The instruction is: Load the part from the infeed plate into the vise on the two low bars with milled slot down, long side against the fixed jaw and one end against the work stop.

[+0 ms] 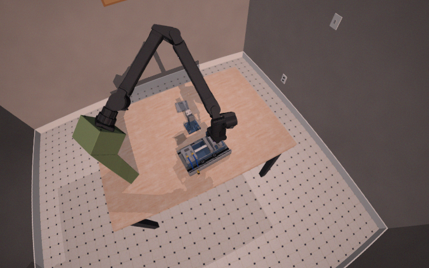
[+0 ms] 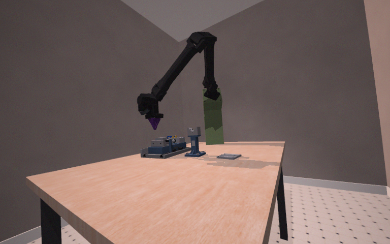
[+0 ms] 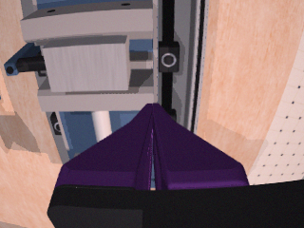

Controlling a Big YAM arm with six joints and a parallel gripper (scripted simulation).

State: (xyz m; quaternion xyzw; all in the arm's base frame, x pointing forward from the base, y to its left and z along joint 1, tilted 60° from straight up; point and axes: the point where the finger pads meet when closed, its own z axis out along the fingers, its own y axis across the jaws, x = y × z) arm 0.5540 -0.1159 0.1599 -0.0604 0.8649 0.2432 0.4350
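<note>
The part is 20 mm behind my hand, 40 mm to the left of it and 80 mm below it. Also, from my hand: fixed jaw (60 mm to the left, 90 mm below); then work stop rod (40 mm behind, 90 mm to the left, 80 mm below); then moving jaw (50 mm behind, 30 mm to the left, 90 mm below).
</note>
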